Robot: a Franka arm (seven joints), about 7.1 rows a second.
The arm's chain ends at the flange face. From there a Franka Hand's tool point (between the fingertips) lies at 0.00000 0.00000 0.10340 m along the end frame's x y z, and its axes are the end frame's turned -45 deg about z.
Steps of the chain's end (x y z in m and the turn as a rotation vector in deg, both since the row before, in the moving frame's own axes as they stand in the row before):
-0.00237 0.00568 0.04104 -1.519 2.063 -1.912
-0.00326 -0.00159 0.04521 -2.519 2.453 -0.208
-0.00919 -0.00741 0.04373 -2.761 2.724 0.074
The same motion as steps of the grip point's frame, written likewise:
-0.00492 0.00690 0.04094 -2.533 0.385 -1.912
-0.00125 0.00291 0.04502 -3.516 -0.047 -0.208
-0.00131 -0.00474 0.04349 -3.878 -0.026 0.074

